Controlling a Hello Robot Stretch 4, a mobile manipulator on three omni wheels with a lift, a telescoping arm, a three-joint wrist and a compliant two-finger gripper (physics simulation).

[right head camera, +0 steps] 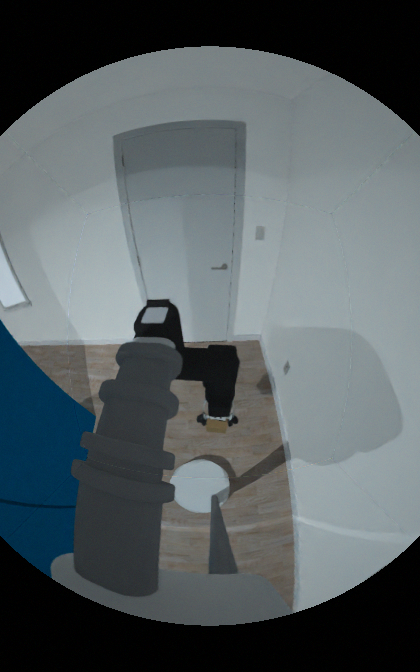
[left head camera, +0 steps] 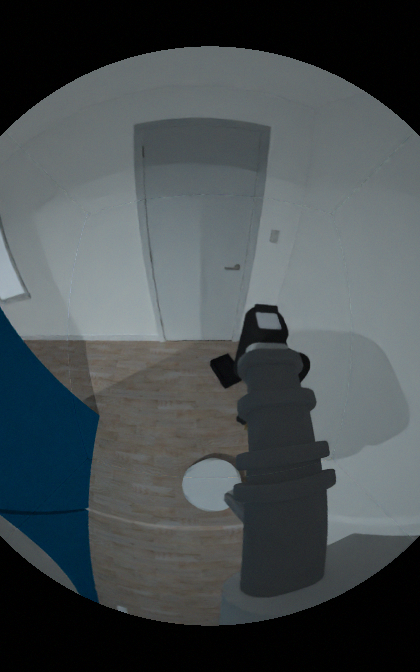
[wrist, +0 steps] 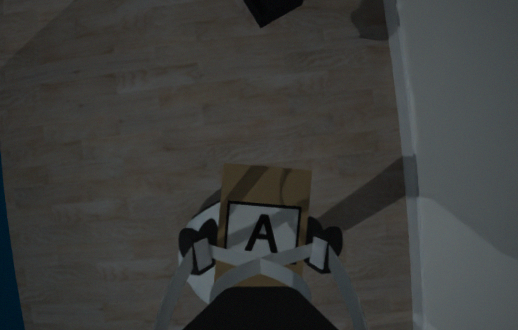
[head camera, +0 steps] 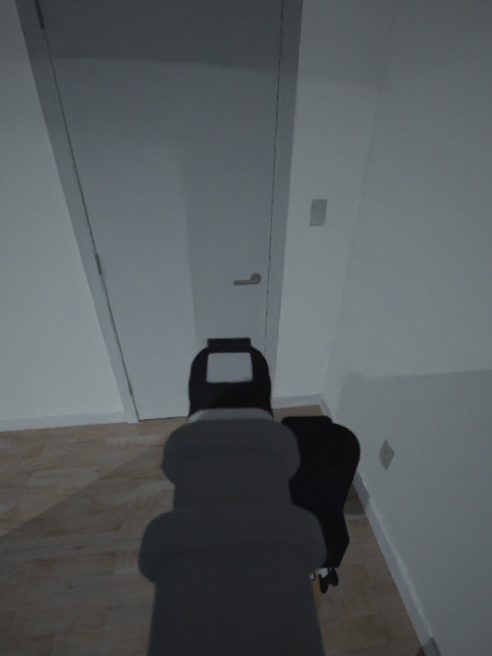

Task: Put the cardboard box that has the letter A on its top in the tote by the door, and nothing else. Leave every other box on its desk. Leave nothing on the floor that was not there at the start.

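Places are measured from the robot's base along level axes (x ahead, y left, z up), in centimetres.
Pixels of known places: gripper, between the fingertips: (wrist: pixel 260 236).
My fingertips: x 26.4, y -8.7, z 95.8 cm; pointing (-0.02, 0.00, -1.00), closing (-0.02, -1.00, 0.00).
Note:
Behind a point stands the place of what it marks.
My gripper (right head camera: pixel 217 419) (wrist: pixel 260 236) @[x 26.4, y -8.7, z 95.8 cm] is shut on the cardboard box (right head camera: pixel 216 426) (wrist: pixel 266 184) @[x 31.0, y -9.2, z 100.1 cm], a brown box with a black letter A on a white square on its top. A finger sits on each side of the box, which is held above the floor. In the head camera view a small strip of the box (head camera: pixel 317 589) @[x 24.4, y -11.2, z 100.2 cm] shows beside the arm. The black tote (left head camera: pixel 225 371) (wrist: pixel 272 9) @[x 90.2, y -14.8, z 7.3 cm] is on the floor in front of the door, ahead of the gripper and apart from the box; part of it shows in the wrist view. The arm hides it in the head camera view.
The closed door (head camera: pixel 153 222) @[x 145.8, y 30.8, z 117.2 cm] (left head camera: pixel 195 260) (right head camera: pixel 175 240) is ahead. A white wall (head camera: pixel 439 296) @[x 90.7, y -64.1, z 109.3 cm] (wrist: pixel 465 125) @[x 41.5, y -67.8, z 37.2 cm] runs along the right. A blue panel (left head camera: pixel 45 440) (right head camera: pixel 40 440) stands at the left. A round white disc (left head camera: pixel 210 484) (right head camera: pixel 199 485) is low beneath the arm.

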